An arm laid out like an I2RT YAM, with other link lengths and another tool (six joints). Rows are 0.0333 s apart.
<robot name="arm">
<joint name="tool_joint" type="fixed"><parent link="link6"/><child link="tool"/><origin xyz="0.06 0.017 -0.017" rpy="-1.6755 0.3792 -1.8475"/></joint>
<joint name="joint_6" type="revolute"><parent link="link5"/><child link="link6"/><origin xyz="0.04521 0 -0.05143" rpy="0 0 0"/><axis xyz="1 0 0"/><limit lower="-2.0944" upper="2.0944"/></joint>
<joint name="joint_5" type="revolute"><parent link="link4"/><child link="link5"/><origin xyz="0.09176 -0.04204 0.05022" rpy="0 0 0"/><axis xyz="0 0 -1"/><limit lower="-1.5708" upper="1.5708"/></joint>
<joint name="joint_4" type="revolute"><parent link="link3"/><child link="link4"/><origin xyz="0.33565 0.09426 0.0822" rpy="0 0 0"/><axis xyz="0 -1 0"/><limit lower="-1.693" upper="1.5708"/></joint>
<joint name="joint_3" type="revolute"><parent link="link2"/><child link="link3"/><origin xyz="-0.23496 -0.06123 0" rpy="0 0 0"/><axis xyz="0 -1 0"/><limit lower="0" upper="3.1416"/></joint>
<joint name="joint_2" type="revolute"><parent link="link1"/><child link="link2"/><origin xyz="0.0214 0.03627 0.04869" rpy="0 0 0"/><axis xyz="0 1 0"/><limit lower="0" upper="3.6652"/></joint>
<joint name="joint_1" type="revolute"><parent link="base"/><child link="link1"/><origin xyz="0 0 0.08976" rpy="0 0 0"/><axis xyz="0 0 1"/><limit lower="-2.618" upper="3.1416"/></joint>
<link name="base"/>
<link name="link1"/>
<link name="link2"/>
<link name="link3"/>
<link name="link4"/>
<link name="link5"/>
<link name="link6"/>
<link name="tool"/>
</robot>
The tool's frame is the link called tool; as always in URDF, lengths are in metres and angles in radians.
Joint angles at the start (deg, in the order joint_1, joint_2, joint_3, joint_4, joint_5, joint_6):
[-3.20, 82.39, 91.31, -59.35, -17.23, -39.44]
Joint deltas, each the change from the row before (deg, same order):
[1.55, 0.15, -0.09, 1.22, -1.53, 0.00]
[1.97, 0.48, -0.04, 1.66, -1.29, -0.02]
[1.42, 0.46, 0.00, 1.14, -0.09, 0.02]
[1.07, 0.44, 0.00, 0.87, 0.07, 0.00]
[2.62, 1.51, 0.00, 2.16, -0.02, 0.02]
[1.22, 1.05, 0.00, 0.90, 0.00, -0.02]
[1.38, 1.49, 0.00, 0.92, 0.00, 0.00]
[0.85, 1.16, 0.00, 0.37, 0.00, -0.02]
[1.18, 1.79, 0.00, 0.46, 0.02, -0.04]
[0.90, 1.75, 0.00, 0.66, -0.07, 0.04]
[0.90, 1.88, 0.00, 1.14, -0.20, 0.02]
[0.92, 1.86, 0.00, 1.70, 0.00, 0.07]
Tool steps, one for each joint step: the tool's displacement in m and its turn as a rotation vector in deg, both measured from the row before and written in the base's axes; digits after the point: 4 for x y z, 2 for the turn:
[0.0023, 0.0138, 0.0012, 1.13, -1.03, 2.53]
[0.0037, 0.0165, 0.0001, 0.95, -1.16, 2.83]
[0.0029, 0.0107, -0.0010, 0.09, -0.67, 1.47]
[0.0024, 0.0080, -0.0015, -0.03, -0.43, 1.02]
[0.0066, 0.0205, -0.0067, 0.07, -0.64, 2.62]
[0.0035, 0.0099, -0.0060, -0.03, 0.14, 1.23]
[0.0043, 0.0115, -0.0094, -0.07, 0.57, 1.38]
[0.0026, 0.0072, -0.0081, -0.13, 0.77, 0.86]
[0.0035, 0.0102, -0.0129, -0.26, 1.29, 1.19]
[0.0040, 0.0084, -0.0124, -0.12, 1.10, 0.92]
[0.0050, 0.0090, -0.0128, 0.02, 0.77, 1.01]
[0.0061, 0.0093, -0.0121, 0.00, 0.19, 0.87]

